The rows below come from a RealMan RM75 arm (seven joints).
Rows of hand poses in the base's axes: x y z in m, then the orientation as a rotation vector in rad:
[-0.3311 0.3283 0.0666 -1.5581 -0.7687 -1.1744]
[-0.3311 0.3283 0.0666 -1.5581 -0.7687 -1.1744]
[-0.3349 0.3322 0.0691 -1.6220 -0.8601 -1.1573]
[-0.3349 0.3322 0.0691 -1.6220 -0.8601 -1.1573]
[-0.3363 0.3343 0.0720 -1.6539 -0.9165 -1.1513]
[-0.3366 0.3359 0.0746 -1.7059 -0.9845 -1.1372]
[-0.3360 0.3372 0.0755 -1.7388 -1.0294 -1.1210]
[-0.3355 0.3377 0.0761 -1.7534 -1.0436 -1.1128]
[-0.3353 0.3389 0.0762 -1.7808 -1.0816 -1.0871]
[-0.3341 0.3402 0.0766 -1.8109 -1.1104 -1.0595]
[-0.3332 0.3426 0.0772 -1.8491 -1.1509 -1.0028]
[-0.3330 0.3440 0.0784 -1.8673 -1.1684 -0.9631]
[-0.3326 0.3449 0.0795 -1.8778 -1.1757 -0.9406]
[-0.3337 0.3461 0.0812 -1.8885 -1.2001 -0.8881]
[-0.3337 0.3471 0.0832 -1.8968 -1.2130 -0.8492]
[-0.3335 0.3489 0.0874 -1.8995 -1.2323 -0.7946]
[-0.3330 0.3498 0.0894 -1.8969 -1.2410 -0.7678]
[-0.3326 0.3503 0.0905 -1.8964 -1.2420 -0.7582]
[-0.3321 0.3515 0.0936 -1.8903 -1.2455 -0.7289]
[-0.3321 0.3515 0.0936 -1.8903 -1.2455 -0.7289]
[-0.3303 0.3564 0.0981 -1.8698 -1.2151 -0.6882]
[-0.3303 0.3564 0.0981 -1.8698 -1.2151 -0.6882]
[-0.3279 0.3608 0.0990 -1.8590 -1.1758 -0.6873]
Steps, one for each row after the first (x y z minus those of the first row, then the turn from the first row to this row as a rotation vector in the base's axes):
[0.0000 0.0000 0.0000 0.0000 0.0000 0.0000]
[-0.0038 0.0039 0.0025 -0.0988 -0.0188 0.0141]
[-0.0038 0.0039 0.0025 -0.0988 -0.0188 0.0141]
[-0.0052 0.0060 0.0054 -0.1544 -0.0355 0.0227]
[-0.0055 0.0076 0.0080 -0.2315 -0.0487 0.0287]
[-0.0049 0.0089 0.0089 -0.2817 -0.0537 0.0365]
[-0.0044 0.0094 0.0095 -0.3008 -0.0526 0.0384]
[-0.0042 0.0106 0.0096 -0.3439 -0.0500 0.0513]
[-0.0030 0.0119 0.0100 -0.3838 -0.0413 0.0602]
[-0.0021 0.0143 0.0106 -0.4389 -0.0198 0.0841]
[-0.0019 0.0157 0.0118 -0.4656 -0.0012 0.1016]
[-0.0015 0.0166 0.0129 -0.4795 0.0106 0.1104]
[-0.0026 0.0178 0.0146 -0.5070 0.0315 0.1405]
[-0.0026 0.0188 0.0166 -0.5250 0.0496 0.1608]
[-0.0024 0.0206 0.0208 -0.5453 0.0726 0.1944]
[-0.0019 0.0215 0.0228 -0.5523 0.0835 0.2129]
[-0.0015 0.0220 0.0239 -0.5539 0.0886 0.2186]
[-0.0010 0.0232 0.0270 -0.5559 0.1031 0.2388]
[-0.0010 0.0232 0.0270 -0.5559 0.1031 0.2388]
[0.0008 0.0281 0.0315 -0.5294 0.1402 0.2635]
[0.0008 0.0281 0.0315 -0.5294 0.1402 0.2635]
[0.0032 0.0325 0.0324 -0.4983 0.1599 0.2584]

